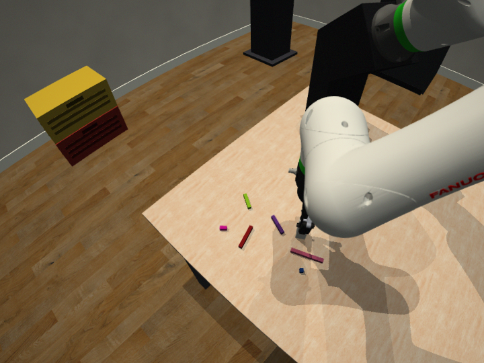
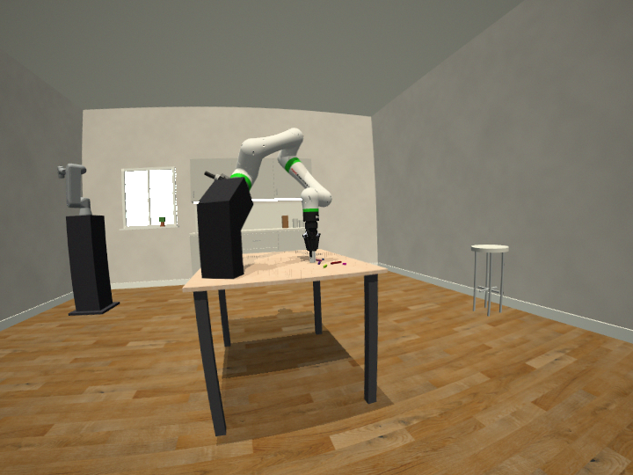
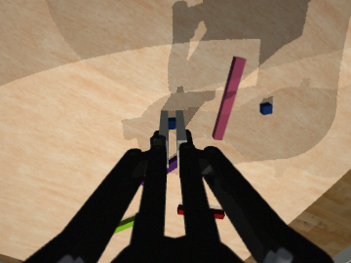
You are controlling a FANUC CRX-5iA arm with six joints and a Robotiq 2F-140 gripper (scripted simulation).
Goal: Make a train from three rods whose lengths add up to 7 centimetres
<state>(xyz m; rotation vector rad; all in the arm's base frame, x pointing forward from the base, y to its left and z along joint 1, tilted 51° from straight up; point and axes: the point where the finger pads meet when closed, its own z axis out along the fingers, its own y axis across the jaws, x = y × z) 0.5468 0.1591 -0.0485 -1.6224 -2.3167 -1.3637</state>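
Now: hand 30 mm above the blue cube. Round my hand: red rod (110 mm ahead, 100 mm to the right, 30 mm below); pink rod (50 mm to the left, 40 mm ahead, 30 mm below); purple rod (70 mm to the right, 30 mm below, 20 mm ahead).
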